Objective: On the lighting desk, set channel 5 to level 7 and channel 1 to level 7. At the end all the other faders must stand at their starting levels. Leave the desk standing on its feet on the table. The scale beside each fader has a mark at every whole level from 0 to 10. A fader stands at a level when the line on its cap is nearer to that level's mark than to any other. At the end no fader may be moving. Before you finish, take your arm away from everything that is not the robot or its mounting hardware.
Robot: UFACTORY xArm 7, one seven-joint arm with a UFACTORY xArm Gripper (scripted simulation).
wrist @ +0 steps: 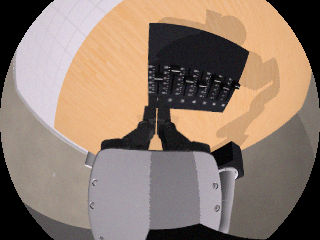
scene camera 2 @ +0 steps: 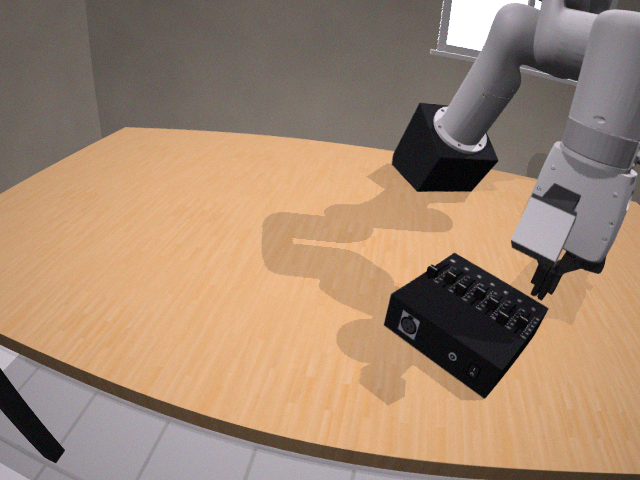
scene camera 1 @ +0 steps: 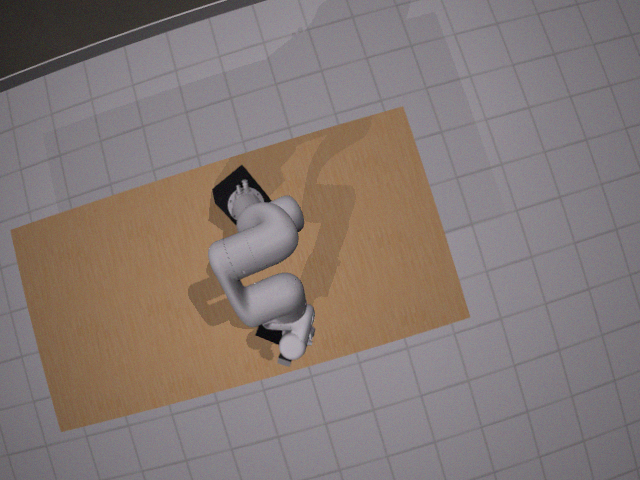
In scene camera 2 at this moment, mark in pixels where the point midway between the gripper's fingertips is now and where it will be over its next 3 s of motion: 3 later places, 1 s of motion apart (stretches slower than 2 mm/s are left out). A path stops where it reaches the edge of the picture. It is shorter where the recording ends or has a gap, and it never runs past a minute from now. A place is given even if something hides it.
My gripper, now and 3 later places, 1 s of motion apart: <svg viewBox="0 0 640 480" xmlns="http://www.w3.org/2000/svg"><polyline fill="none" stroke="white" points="539,292 524,286 461,277 455,276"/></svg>
